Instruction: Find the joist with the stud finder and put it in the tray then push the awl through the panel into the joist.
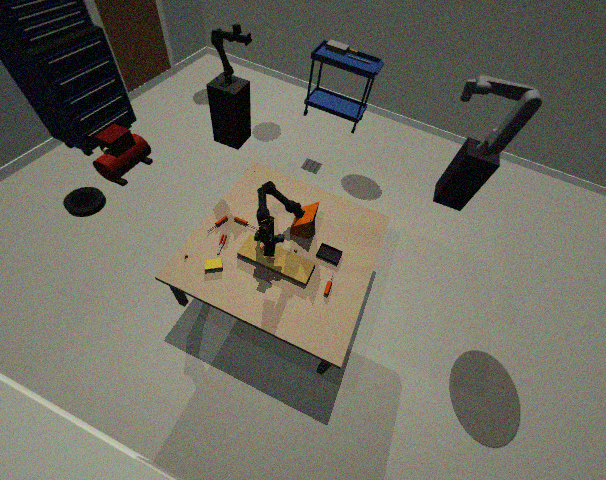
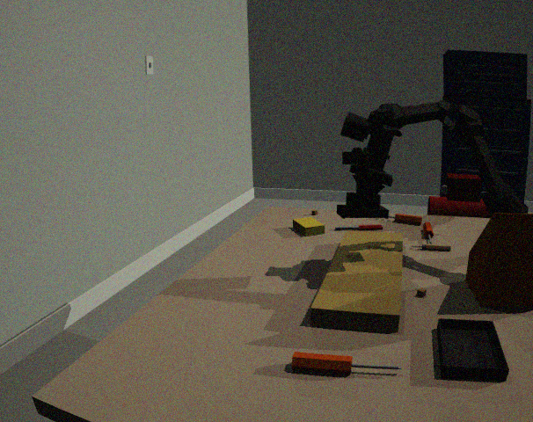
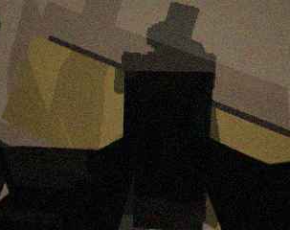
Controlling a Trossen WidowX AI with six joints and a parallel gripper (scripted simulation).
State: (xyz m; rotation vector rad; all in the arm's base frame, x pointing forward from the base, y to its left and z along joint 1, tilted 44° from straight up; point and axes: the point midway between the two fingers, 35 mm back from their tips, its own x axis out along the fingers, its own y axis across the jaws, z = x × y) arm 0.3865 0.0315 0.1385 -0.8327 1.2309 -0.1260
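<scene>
My gripper tip is now 370 mm to the right of the black tray, 250 mm past it and 160 mm above it. From my gripper tip the other things lie so: awl: 210 mm behind, 180 mm to the right, 170 mm below; yellow block: 320 mm to the right, 190 mm ahead, 160 mm below; stud finder: 20 mm above, 10 mm ahead.
</scene>
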